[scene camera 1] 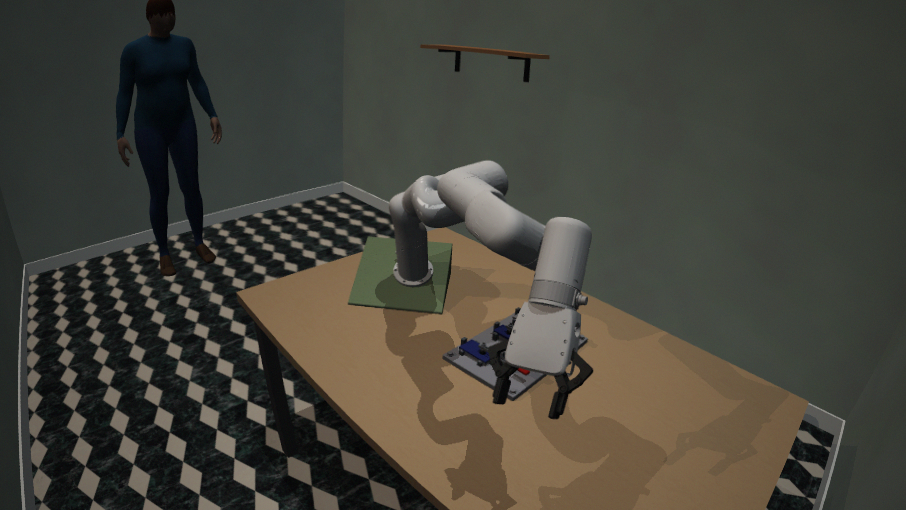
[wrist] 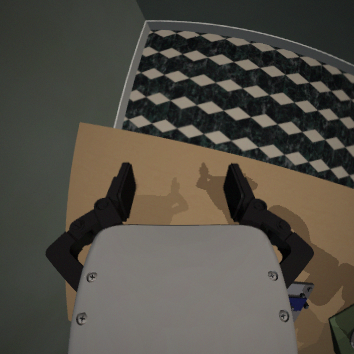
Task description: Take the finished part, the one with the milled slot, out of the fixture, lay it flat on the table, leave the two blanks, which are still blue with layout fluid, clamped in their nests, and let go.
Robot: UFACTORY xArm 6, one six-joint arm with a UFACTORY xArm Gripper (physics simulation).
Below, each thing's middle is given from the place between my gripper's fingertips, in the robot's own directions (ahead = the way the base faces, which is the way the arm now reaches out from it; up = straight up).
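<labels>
The grey fixture plate [scene camera 1: 485,374] is here, and my hand is well past it, far to the right of it and a long way above it.
</labels>
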